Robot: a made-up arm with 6 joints.
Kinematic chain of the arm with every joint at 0, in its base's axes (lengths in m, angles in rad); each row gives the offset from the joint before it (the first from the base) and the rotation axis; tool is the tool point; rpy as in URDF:
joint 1: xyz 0 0 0.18 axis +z
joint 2: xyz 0 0 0 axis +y
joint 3: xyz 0.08 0 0.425 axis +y
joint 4: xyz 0.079 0 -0.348 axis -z
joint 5: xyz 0 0 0 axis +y
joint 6: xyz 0.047 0 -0.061 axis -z
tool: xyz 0 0 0 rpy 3.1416 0 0
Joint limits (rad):
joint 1: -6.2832..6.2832
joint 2: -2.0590..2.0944
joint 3: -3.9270..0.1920
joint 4: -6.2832..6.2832
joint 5: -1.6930..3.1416
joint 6: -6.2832..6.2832
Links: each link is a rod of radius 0.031 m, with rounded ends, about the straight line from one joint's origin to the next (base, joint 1, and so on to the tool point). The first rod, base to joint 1, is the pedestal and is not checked.
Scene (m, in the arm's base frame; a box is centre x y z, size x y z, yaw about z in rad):
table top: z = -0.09
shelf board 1: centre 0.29 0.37 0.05 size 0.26 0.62 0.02 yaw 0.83
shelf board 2: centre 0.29 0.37 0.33 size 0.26 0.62 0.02 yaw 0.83
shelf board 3: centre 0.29 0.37 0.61 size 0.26 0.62 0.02 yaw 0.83
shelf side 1: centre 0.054 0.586 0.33 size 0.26 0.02 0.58 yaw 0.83
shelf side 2: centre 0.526 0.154 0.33 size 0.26 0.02 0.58 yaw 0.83
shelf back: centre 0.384 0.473 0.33 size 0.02 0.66 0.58 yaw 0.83
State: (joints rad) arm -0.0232 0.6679 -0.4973 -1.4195 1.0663 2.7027
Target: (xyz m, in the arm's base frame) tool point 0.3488 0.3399 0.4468
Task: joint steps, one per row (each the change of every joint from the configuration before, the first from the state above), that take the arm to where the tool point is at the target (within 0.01 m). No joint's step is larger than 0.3 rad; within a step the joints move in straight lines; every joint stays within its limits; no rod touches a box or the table.
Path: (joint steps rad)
1: -0.0283 -0.2661 0.0976 0.0634 0.0087 0.0008
2: -0.0283 -0.2662 0.0975 0.0634 0.0088 0.0008
3: -0.0283 -0.2661 0.0976 0.0634 0.0087 0.0007
4: -0.0283 -0.2662 0.0975 0.0634 0.0087 0.0008
5: -0.0283 -0.2661 0.0976 0.0634 0.0087 0.0008
6: -0.0283 -0.2662 0.0975 0.0633 0.0088 0.0008
7: 0.2525 0.2367 -0.2809 -0.1000 -0.0437 -0.0012
8: 0.2525 0.2367 -0.2810 -0.1001 -0.0437 -0.0012
9: 0.2524 0.2367 -0.2809 -0.1001 -0.0437 -0.0011
10: 0.2525 0.2367 -0.2810 -0.1001 -0.0437 -0.0012

